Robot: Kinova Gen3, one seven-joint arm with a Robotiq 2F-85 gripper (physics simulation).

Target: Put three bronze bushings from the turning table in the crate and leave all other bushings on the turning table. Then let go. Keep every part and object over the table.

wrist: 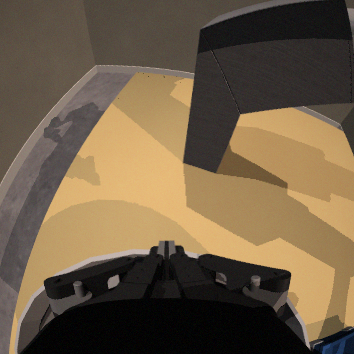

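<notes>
My gripper is shut and empty, fingertips together, at the bottom middle of the wrist view. The turning table is behind and below it; parts of its pale round rim and grey inner wall show around the gripper, and the rest is hidden by the gripper body. No bushings can be made out in this view. A corner of the blue crate shows at the lower right edge; its inside is mostly out of view, so its contents cannot be told.
A large dark angular block rises at the upper right. The tan mat lies on the grey table, whose pale raised edge runs along the left and top. Several shadows fall across the mat.
</notes>
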